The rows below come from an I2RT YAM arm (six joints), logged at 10 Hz.
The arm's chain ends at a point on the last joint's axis. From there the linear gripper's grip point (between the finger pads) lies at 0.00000 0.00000 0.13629 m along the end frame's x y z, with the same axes.
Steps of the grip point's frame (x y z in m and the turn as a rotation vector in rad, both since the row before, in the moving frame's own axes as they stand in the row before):
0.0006 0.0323 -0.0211 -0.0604 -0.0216 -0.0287
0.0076 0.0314 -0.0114 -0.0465 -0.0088 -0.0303
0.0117 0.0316 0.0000 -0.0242 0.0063 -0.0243
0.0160 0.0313 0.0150 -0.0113 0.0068 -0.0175
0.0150 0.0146 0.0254 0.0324 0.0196 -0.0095
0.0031 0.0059 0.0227 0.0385 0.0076 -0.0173
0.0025 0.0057 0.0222 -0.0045 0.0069 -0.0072
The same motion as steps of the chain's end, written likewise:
0.0034 0.0240 -0.0208 -0.0604 -0.0216 -0.0287
0.0087 0.0250 -0.0112 -0.0465 -0.0088 -0.0303
0.0108 0.0283 0.0000 -0.0242 0.0063 -0.0243
0.0151 0.0298 0.0150 -0.0113 0.0068 -0.0175
0.0124 0.0190 0.0255 0.0324 0.0196 -0.0095
0.0021 0.0112 0.0228 0.0385 0.0076 -0.0173
0.0016 0.0051 0.0222 -0.0045 0.0069 -0.0072

